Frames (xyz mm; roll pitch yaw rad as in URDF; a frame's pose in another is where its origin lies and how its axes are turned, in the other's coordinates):
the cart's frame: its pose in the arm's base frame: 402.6 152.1 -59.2 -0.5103 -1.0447 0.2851
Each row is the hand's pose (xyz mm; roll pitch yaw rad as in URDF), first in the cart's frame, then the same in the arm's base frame.
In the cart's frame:
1: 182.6 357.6 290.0 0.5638 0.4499 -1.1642
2: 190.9 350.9 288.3 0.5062 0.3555 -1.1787
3: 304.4 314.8 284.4 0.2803 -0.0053 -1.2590
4: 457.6 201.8 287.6 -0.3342 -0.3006 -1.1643
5: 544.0 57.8 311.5 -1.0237 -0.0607 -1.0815
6: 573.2 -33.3 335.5 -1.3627 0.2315 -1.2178
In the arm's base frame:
1: 297.9 594.2 138.1 1.3910 -0.3260 -1.1185
2: 302.3 588.5 146.1 1.3683 -0.3788 -1.2032
3: 354.6 569.0 251.4 1.3237 -0.5248 -1.5811
4: 407.6 483.5 413.0 0.8916 -0.7363 -1.8629
5: 405.6 364.1 533.6 -0.0055 -0.7055 -1.5275
6: 384.5 287.3 591.7 -0.4380 -0.4274 -1.3337

